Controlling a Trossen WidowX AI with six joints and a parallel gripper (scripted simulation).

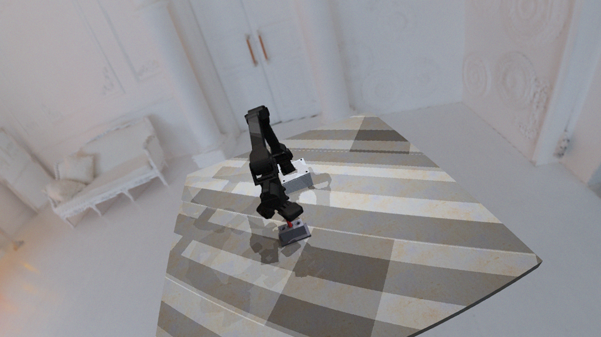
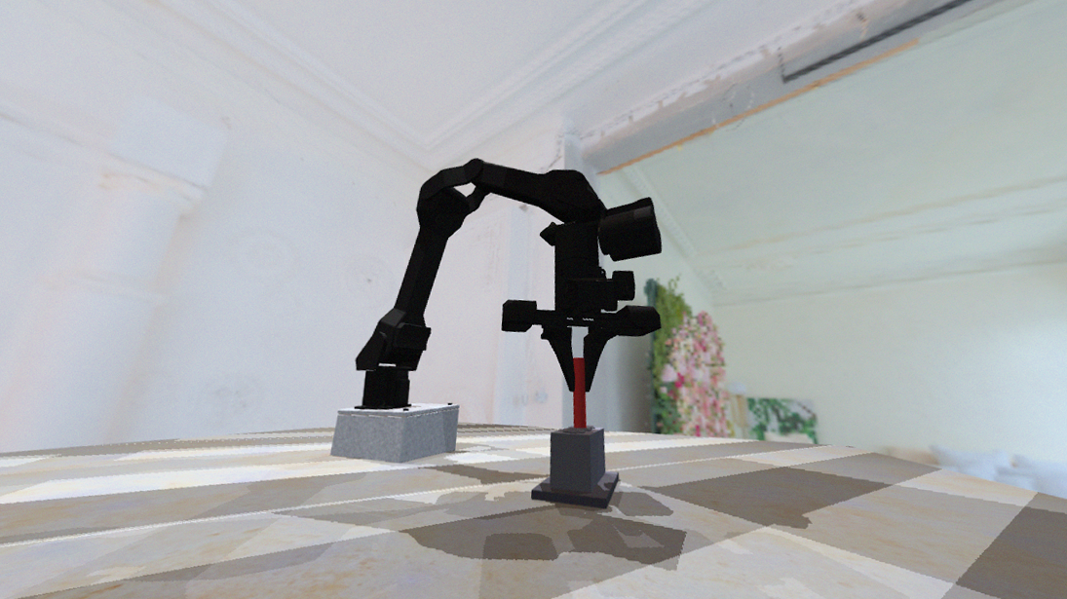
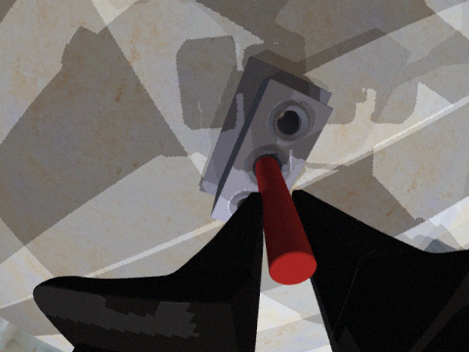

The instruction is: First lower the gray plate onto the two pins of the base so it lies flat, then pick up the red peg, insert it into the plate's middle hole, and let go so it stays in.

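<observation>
Right now the red peg is right at my gripper tip. Also, from my gripper tip: base: 90 mm below; then gray plate: 50 mm below.
</observation>
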